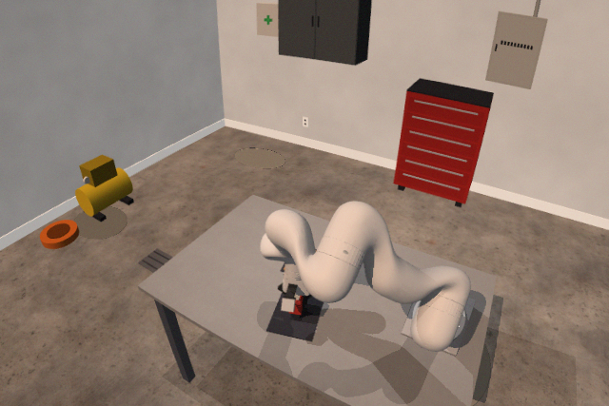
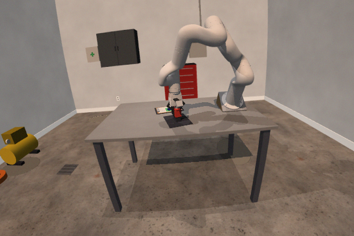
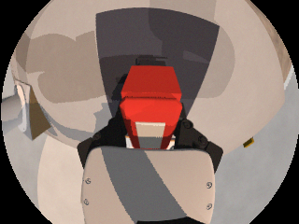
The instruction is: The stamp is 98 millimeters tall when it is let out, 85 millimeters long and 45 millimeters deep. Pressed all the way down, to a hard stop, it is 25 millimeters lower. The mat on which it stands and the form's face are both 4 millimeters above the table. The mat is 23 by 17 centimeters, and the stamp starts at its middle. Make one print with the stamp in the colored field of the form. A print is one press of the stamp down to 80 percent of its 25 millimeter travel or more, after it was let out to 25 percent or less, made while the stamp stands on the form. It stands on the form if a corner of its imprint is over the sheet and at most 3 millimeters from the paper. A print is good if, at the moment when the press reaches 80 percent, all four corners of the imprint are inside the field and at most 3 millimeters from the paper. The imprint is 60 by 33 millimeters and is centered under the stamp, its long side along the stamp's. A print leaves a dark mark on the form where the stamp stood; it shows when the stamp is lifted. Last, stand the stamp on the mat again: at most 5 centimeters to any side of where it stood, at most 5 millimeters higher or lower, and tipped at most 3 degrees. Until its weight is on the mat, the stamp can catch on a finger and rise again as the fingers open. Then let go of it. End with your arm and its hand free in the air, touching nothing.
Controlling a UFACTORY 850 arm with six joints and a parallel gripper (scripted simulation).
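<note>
My hand is 2 cm above the red stamp. Also, from my hand: dark mat: 7 cm below; form: 12 cm ahead, 25 cm to the right, 7 cm below.
</note>
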